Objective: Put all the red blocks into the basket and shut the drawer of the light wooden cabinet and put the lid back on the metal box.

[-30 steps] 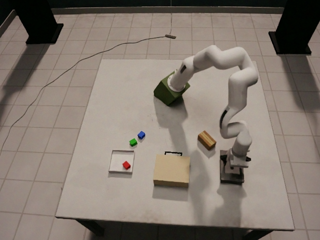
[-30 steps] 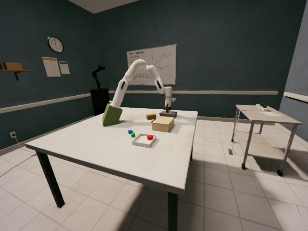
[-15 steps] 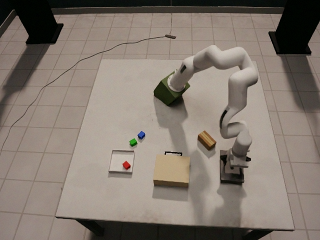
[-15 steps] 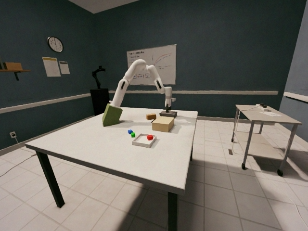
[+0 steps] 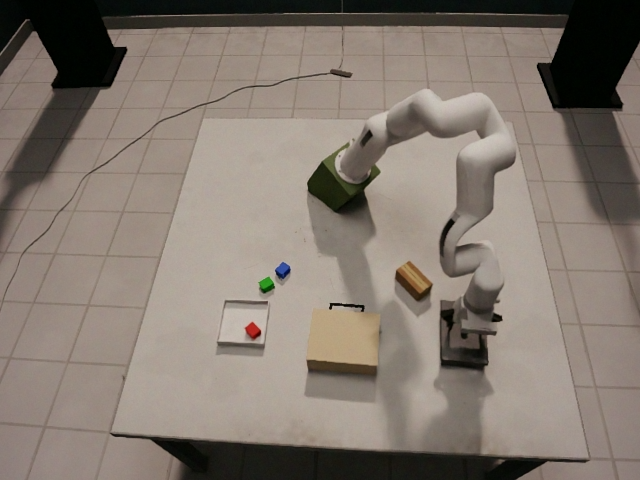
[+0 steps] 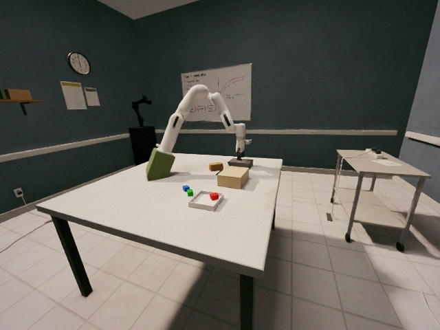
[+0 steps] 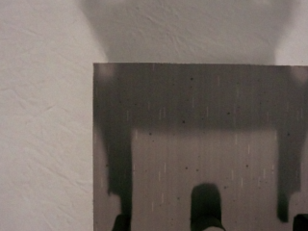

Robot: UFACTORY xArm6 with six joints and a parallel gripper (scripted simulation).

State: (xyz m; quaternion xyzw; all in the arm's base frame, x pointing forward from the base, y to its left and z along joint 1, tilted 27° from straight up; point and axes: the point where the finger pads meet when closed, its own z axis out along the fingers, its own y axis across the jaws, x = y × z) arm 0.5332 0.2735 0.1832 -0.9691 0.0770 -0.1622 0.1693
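Right now my hand is 3 cm above the grey metal lid. From my hand the other things lie so: blue block (55 cm to the right, 23 cm behind, 7 cm below); then light wooden cabinet (35 cm to the right, 4 cm below, 2 cm ahead); then drawer (35 cm to the right, 4 cm below, 1 cm ahead).
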